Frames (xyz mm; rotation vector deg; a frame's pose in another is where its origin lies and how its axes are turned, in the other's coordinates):
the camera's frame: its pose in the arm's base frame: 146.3 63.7 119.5 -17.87 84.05 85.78
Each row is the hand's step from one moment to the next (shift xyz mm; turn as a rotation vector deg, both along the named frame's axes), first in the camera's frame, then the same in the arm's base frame.
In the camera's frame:
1: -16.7 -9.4 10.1 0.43 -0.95 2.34
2: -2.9 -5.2 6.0 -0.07 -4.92 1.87
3: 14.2 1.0 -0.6 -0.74 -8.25 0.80
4: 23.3 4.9 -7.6 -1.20 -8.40 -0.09
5: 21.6 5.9 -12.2 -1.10 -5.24 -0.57
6: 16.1 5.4 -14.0 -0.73 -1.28 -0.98
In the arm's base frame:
1: 19.6 -0.7 9.1 1.52 2.03 -0.35
2: 8.0 2.8 0.4 4.57 0.57 -2.54
3: -8.0 6.0 -10.2 6.96 -1.35 -4.36
4: -18.4 4.8 -16.2 6.91 -2.36 -4.32
5: -20.3 0.3 -15.4 4.26 -2.08 -2.55
6: -18.0 -3.8 -12.1 0.90 -1.45 -0.48

